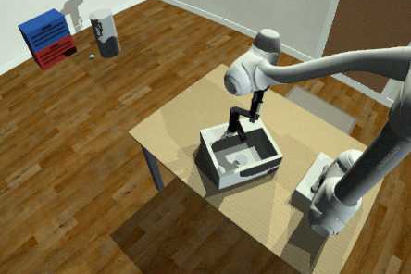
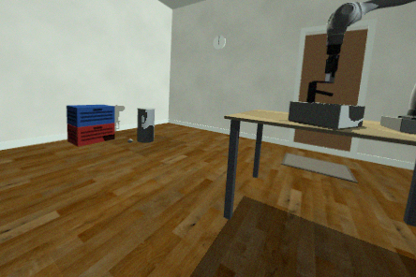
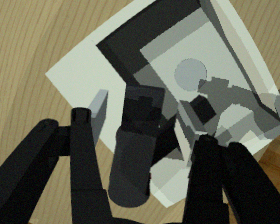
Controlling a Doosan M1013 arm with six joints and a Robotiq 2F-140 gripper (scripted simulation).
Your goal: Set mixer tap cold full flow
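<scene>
The lever is 40 mm ahead of my hand, 20 mm below it and 10 mm to the left of it. From my hand the other things lie so: white sink basin: 250 mm below, 80 mm to the left, 10 mm behind.
</scene>
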